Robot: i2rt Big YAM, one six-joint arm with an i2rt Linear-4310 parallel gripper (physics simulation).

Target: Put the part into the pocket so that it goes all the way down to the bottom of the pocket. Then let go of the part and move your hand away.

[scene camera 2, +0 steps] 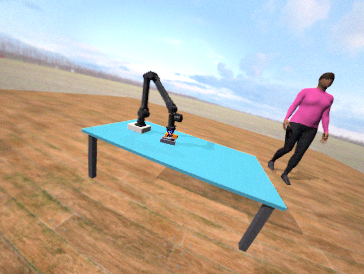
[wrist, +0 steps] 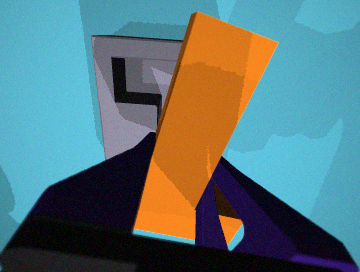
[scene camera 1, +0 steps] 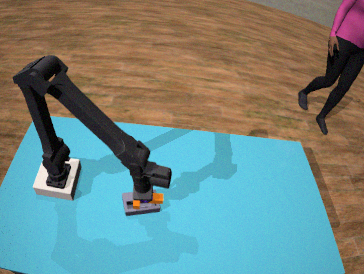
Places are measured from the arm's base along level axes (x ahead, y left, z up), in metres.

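Pixels of known places: gripper, fingertip midpoint: (scene camera 2: 170, 136) (wrist: 178, 147) (scene camera 1: 145, 198); arm's base, link origin: (scene camera 2: 140, 125) (scene camera 1: 58, 175).
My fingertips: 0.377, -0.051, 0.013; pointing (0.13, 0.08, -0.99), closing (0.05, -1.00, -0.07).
Observation:
For each thing: its top centre in the pictures, then the offset to it from my fingertips, as dx, dy, dz. Level surfaces: height alone.
- orange part, top centre: (wrist: 216, 168) (scene camera 1: 148, 199) (scene camera 2: 171, 134) +0.012, -0.015, +0.028
- grey block, top centre: (wrist: 160, 141) (scene camera 1: 140, 200) (scene camera 2: 168, 138) -0.018, +0.010, -0.034
- blue table, surface height: dz -0.070
The orange part (scene camera 1: 158, 198) (scene camera 2: 173, 135) (wrist: 215, 85) is held between the fingers of my gripper (scene camera 1: 144, 201) (scene camera 2: 170, 133) (wrist: 178, 147), which is shut on it. The grey block (scene camera 1: 142, 211) (scene camera 2: 168, 142) (wrist: 101, 95) with the pocket lies on the table under the part. In the wrist view the part is slanted relative to the block and covers its right side. Part of the stepped, dark-walled pocket shows to the left of the part; the rest is hidden by the part and the fingers. The part appears above the block, outside the pocket.
The arm stands on a white base (scene camera 1: 54, 191) (scene camera 2: 139, 129) at the left of the blue table (scene camera 1: 270, 200) (scene camera 2: 225, 167). A person in a pink top (scene camera 1: 351, 22) (scene camera 2: 312, 107) stands on the wooden floor beyond the table. Arm shadows fall across the table.

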